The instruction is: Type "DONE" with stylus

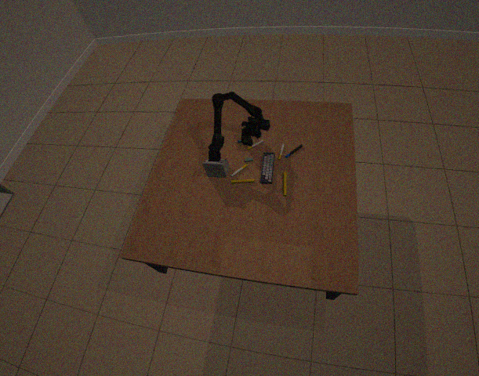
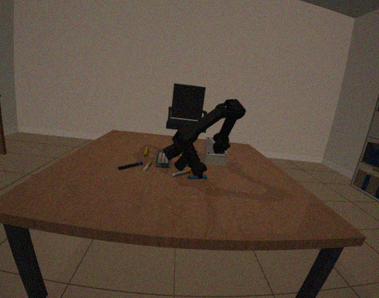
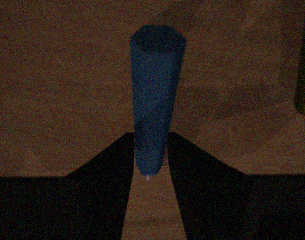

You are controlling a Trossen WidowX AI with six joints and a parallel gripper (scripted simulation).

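The thin grey tip lies 50 mm behind my gripper tip and 10 mm to the right of it. Round my gripper tip: blue stylus: 20 mm behind.
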